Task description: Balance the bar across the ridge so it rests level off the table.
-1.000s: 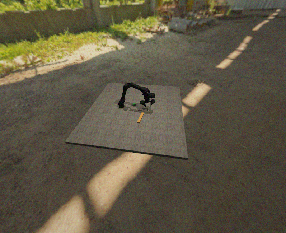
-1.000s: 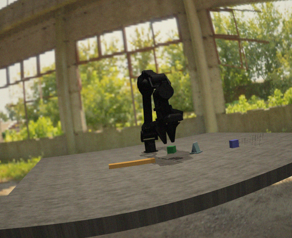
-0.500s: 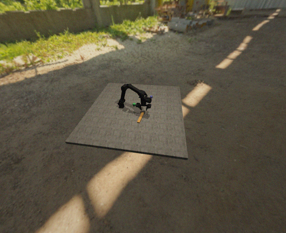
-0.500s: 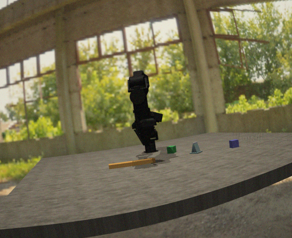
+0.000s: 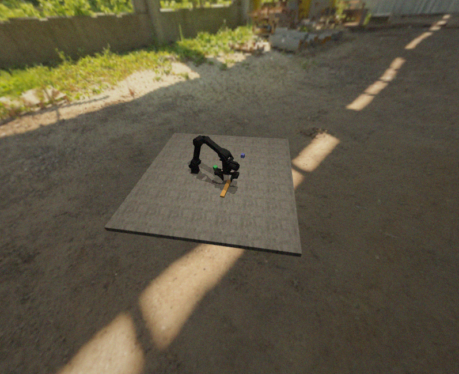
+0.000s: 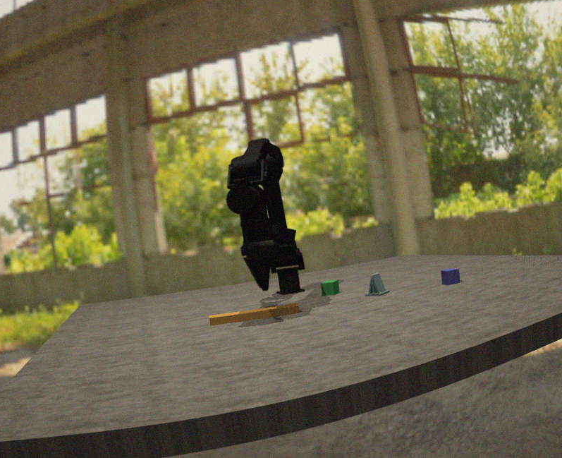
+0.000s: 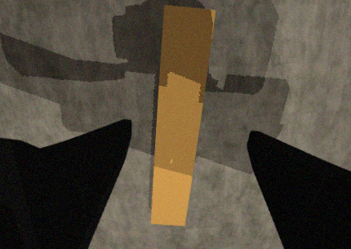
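Right now the bar is 10 mm behind my gripper tip, 30 mm to the right of it and 50 mm below it. The rest, counted from my gripper tip: green cube: 150 mm behind, 210 mm to the left, 40 mm below; blue cube: 80 mm ahead, 420 mm to the left, 40 mm below.
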